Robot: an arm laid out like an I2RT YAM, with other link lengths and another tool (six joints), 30 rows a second.
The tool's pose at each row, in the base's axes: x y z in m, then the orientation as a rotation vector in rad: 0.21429 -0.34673 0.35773 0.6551 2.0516 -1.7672; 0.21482 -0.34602 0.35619 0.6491 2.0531 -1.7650; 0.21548 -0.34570 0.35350 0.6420 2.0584 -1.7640; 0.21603 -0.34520 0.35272 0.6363 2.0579 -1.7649; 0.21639 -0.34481 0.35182 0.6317 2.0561 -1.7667; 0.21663 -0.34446 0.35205 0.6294 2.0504 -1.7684; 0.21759 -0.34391 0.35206 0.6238 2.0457 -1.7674; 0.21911 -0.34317 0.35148 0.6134 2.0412 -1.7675; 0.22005 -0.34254 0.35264 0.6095 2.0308 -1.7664; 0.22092 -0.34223 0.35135 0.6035 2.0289 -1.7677; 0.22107 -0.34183 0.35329 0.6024 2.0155 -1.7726; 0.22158 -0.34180 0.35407 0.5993 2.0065 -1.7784; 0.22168 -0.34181 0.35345 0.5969 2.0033 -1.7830
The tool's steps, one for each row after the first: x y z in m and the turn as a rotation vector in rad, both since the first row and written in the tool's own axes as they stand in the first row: 0.00048 0.00164 -0.00047 -0.0029 -0.0032 -0.0021; 0.00144 0.00426 -0.00039 -0.0063 -0.0044 -0.0074; 0.00146 0.00527 -0.00078 -0.0065 -0.0079 -0.0097; 0.00170 0.00625 -0.00103 -0.0057 -0.0112 -0.0113; 0.00142 0.00623 -0.00142 -0.0033 -0.0156 -0.0098; 0.00068 0.00682 -0.00200 -0.0036 -0.0220 -0.0088; -0.00018 0.00823 -0.00268 -0.0040 -0.0308 -0.0104; -0.00153 0.00787 -0.00352 -0.0023 -0.0396 -0.0055; -0.00151 0.00945 -0.00365 -0.0019 -0.0440 -0.0074; -0.00265 0.00798 -0.00436 0.0050 -0.0515 -0.0025; -0.00349 0.00763 -0.00453 0.0109 -0.0572 -0.0015; -0.00324 0.00819 -0.00442 0.0145 -0.0594 -0.0028
